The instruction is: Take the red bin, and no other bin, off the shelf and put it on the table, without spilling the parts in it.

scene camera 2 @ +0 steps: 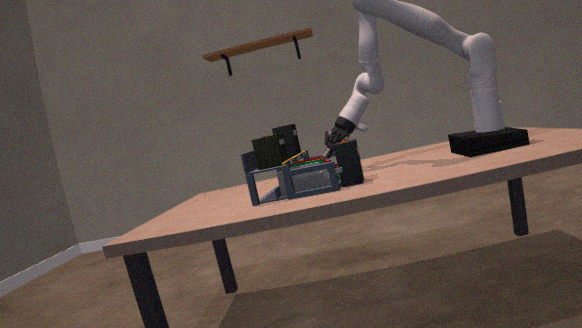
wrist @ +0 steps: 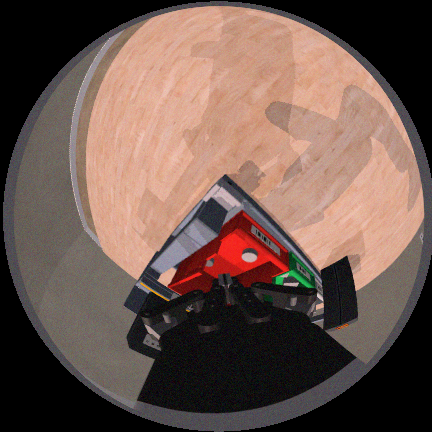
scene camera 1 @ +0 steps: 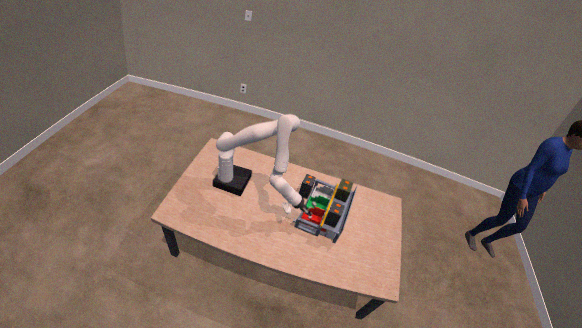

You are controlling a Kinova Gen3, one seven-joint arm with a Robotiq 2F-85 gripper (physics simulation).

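Frame: origin at the arm's base, x ahead, y right, z down, level; millimetres.
Where they show: gripper, fingertip midpoint: [scene camera 2: 325, 158] [wrist: 224, 280] [scene camera 1: 310, 215]; arm's base, link origin: [scene camera 2: 488, 130] [scene camera 1: 226, 177].
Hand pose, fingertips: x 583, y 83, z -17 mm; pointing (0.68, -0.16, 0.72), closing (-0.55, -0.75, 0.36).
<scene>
Things, the pixels of their centre, and the offset from my fingertips. "*": a spot on its surface instead. Level surfaces: height alone.
- red bin, body centre: [wrist: 222, 274] [scene camera 2: 316, 169] [scene camera 1: 316, 218] dx +40, dy -15, dz +31 mm
- table, surface height: dz +74 mm
- green bin, body centre: [wrist: 264, 296] [scene camera 2: 313, 172] [scene camera 1: 320, 206] dx +45, dy -117, dz +31 mm
- yellow edge, surface spot: [scene camera 1: 329, 206] * dx +93, dy -76, dz -38 mm
- black box, body centre: [wrist: 341, 297] [scene camera 2: 349, 162] [scene camera 1: 306, 186] dx -76, dy -227, dz +9 mm
The red bin [scene camera 1: 312, 217] [wrist: 242, 240] sits tilted in the end bay of the grey shelf [scene camera 1: 306, 228] [scene camera 2: 253, 190] [wrist: 200, 231], with round pale shapes showing in it in the wrist view. In the second scene view a thin strip of its rim shows. My gripper [scene camera 1: 309, 213] [scene camera 2: 327, 152] [wrist: 224, 280] is shut with nothing between the fingers. Its tips are over the red bin in the wrist view; whether they touch it I cannot tell. The gripper hides part of the bin. The shelf stands on the table [scene camera 1: 240, 220] [scene camera 2: 210, 215] [wrist: 165, 125].
A green bin [scene camera 1: 317, 202] [wrist: 294, 265] sits right beside the red one. A yellow edge [scene camera 1: 329, 206] runs behind them. Black boxes [scene camera 1: 343, 191] [scene camera 2: 268, 151] stand on the shelf's higher level, and another black box [scene camera 1: 307, 185] [scene camera 2: 350, 162] [wrist: 340, 295] stands beside the shelf. A person [scene camera 1: 540, 170] is beyond the table.
</scene>
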